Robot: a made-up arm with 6 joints. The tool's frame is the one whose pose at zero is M. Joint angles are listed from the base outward.
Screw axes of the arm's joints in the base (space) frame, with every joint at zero. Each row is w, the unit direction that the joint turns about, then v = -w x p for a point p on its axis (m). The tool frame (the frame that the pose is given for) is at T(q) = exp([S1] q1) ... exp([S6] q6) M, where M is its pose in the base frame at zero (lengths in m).
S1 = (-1, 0, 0, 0.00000, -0.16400, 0.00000)
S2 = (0, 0, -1, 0.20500, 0.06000, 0.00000)
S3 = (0, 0, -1, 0.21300, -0.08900, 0.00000)
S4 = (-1, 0, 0, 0.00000, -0.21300, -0.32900)
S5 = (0, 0, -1, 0.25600, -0.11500, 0.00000)
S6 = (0, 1, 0, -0.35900, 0.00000, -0.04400)
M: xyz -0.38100 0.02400 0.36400 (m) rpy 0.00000 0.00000 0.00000 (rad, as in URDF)
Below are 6 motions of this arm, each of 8 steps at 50 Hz.
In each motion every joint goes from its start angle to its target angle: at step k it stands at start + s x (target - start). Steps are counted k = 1, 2, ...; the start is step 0. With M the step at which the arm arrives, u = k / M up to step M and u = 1 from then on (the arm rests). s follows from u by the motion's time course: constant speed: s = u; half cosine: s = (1 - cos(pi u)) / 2; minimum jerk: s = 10 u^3 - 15 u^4 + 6 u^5.
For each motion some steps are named. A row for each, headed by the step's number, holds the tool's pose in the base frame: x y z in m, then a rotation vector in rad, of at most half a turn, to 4 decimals.
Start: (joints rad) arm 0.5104 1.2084 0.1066 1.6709 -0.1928 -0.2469
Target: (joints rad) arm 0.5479 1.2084 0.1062 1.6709 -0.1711 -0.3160
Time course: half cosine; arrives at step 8
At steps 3, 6, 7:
3: -0.1656 0.0697 -0.1721 -1.7945 0.8331 -0.9447
6: -0.1763 0.0535 -0.1712 -1.8340 0.7953 -0.9256
7: -0.1784 0.0503 -0.1710 -1.8419 0.7878 -0.9217

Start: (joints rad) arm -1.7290 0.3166 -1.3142 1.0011 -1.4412 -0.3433
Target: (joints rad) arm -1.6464 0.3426 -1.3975 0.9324 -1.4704 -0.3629
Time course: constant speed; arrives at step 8
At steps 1, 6, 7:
1: -0.1280 -0.1034 -0.3919 0.0747 -1.5988 1.5456
6: -0.1022 -0.1310 -0.3870 0.0534 -1.6217 1.6246
7: -0.0970 -0.1364 -0.3857 0.0494 -1.6258 1.6408

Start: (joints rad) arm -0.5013 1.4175 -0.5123 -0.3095 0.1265 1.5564
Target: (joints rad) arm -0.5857 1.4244 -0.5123 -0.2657 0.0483 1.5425
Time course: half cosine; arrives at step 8
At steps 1, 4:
1: 0.1282 -0.3679 0.6611 1.4163 1.4511 -0.2366
4: 0.1331 -0.3698 0.6536 1.4044 1.4666 -0.2026

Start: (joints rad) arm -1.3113 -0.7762 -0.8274 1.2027 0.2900 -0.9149
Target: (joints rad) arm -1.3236 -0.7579 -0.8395 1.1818 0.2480 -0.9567
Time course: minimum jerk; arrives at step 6
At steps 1, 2, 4, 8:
1: 0.0508 0.2370 -0.3031 0.4536 -2.3844 0.1225
2: 0.0507 0.2376 -0.3027 0.4570 -2.3906 0.1286
4: 0.0502 0.2395 -0.3010 0.4689 -2.4114 0.1488
8: 0.0500 0.2403 -0.3004 0.4735 -2.4190 0.1561

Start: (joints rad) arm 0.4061 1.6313 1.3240 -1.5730 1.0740 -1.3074
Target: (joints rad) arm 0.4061 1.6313 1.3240 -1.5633 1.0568 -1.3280
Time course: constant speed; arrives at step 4
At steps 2, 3, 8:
2: -0.1337 -0.0366 0.4769 -0.1277 0.9681 1.6069
3: -0.1337 -0.0379 0.4765 -0.1181 0.9660 1.6064
8: -0.1337 -0.0391 0.4761 -0.1085 0.9639 1.6059

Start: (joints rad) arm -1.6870 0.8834 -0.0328 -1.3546 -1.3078 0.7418
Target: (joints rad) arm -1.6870 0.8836 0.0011 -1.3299 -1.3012 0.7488
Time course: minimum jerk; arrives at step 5
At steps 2, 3, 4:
2: -0.6344 -0.0937 -0.0022 2.0270 -0.8810 0.0020
3: -0.6350 -0.0994 0.0048 2.0252 -0.8613 -0.0003
4: -0.6352 -0.1034 0.0098 2.0240 -0.8473 -0.0019

